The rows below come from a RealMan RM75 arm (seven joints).
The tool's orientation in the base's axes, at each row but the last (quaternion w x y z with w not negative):
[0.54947, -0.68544, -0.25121, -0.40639]
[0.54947, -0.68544, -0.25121, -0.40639]
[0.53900, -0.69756, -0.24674, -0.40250]
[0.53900, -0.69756, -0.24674, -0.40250]
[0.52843, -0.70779, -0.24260, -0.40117]
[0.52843, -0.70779, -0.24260, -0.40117]
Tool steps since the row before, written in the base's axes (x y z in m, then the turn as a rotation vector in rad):
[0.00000, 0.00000, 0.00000, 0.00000, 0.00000, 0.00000]
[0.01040, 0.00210, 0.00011, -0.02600, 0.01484, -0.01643]
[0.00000, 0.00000, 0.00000, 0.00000, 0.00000, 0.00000]
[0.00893, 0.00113, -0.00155, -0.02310, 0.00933, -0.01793]
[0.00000, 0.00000, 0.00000, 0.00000, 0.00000, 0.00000]
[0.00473, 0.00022, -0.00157, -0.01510, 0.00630, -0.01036]
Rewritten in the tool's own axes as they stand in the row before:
[0.00000, 0.00000, 0.00000, 0.00000, 0.00000, 0.00000]
[0.00553, 0.00760, 0.00493, -0.02934, -0.01555, 0.00798]
[0.00000, 0.00000, 0.00000, 0.00000, 0.00000, 0.00000]
[0.00357, 0.00747, 0.00386, -0.02848, -0.01083, 0.00374]
[0.00000, 0.00000, 0.00000, 0.00000, 0.00000, 0.00000]
[0.00134, 0.00443, 0.00187, -0.01751, -0.00789, 0.00247]

